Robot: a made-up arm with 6 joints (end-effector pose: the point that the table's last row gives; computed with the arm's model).
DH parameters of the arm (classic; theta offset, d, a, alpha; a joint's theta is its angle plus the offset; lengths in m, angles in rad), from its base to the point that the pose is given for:
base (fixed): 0 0.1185 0 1.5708
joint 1: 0 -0.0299 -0.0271 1.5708
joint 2: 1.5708 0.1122 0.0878 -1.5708
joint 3: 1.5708 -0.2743 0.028 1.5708
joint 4: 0 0.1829 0.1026 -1.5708
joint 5: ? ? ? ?
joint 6: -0.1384 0 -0.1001 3.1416
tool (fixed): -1.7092 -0.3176 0 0
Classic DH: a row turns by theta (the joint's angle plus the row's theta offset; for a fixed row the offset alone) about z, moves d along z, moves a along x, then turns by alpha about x.
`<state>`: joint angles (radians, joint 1 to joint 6).
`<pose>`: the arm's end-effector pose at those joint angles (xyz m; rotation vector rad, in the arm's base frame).
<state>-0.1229 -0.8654 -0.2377 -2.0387 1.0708 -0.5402</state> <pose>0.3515 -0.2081 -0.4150 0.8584 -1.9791 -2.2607</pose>
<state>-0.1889 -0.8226 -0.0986 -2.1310 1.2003 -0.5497</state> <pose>0.3625 -0.2635 -0.3911 0.8415 -1.9510 -2.0974</pose>
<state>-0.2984 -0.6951 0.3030 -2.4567 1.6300 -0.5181</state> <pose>0.3813 -0.4016 -0.2708 0.6710 -1.8274 -1.6894</pose>
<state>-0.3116 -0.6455 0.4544 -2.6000 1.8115 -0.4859</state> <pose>0.3690 -0.4437 -0.2095 0.5443 -1.7818 -1.5918</pose>
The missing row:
joint 5: 1.5708 -0.2785 0.041 -1.5708
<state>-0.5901 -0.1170 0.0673 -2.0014 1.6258 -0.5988</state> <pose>0.0204 -0.5429 -0.4103 0.1240 -2.0576 -2.1678</pose>
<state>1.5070 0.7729 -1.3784 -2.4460 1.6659 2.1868</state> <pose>0.6364 -0.1223 0.1235 0.2728 -1.4633 -0.5077</pose>
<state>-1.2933 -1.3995 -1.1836 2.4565 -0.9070 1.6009</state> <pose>0.1040 0.1666 -0.0972 -2.0926 -0.8481 2.1508</pose>
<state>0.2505 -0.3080 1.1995 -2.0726 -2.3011 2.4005</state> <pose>0.6295 -0.2009 0.0530 -0.7446 -0.7065 1.8702</pose>
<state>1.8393 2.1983 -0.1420 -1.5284 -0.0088 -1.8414</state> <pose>0.5051 0.0485 0.0686 1.2256 -2.2361 1.2190</pose>
